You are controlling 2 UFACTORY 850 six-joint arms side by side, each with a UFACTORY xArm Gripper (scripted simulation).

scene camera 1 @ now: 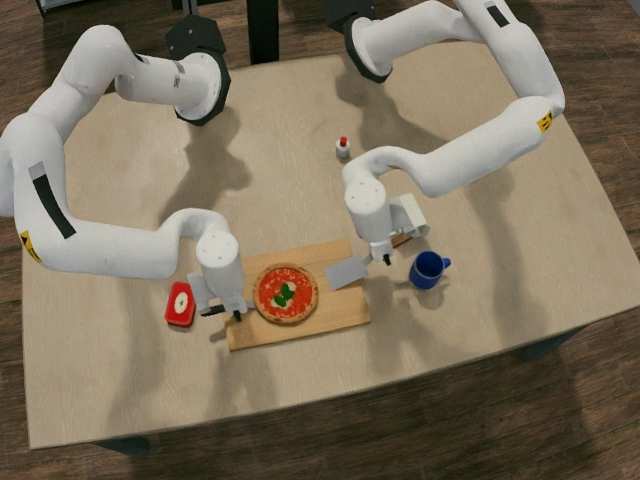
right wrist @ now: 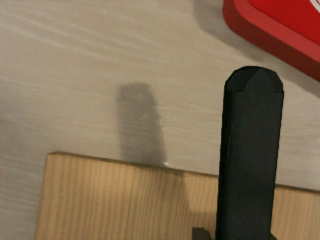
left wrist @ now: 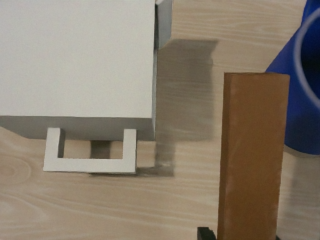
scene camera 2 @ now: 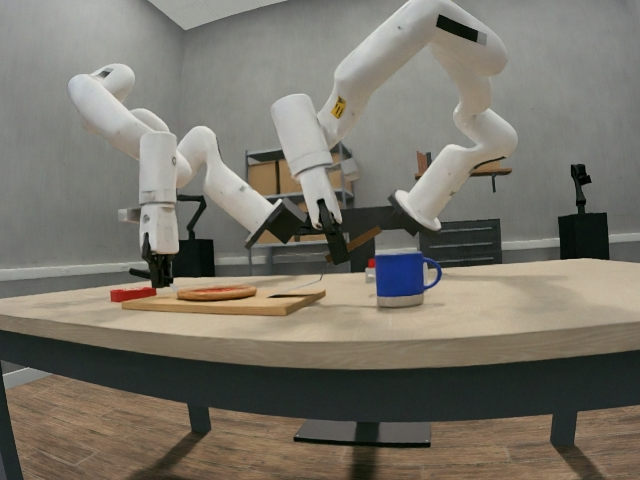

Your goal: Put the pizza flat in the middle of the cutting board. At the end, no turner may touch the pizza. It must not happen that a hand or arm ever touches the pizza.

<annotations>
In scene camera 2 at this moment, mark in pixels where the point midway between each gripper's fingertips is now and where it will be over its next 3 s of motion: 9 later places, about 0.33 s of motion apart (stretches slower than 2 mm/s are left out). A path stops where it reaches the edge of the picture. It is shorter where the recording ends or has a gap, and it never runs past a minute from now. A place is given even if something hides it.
My left gripper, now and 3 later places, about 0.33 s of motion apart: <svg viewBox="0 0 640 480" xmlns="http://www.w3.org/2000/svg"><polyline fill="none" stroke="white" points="343,262 343,254 341,237 341,226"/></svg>
My right gripper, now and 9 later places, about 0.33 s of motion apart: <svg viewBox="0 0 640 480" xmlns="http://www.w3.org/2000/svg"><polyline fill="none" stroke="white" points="161,287 163,278 164,270 162,270 158,270 152,270 148,270 142,270 138,270 134,270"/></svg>
</annotations>
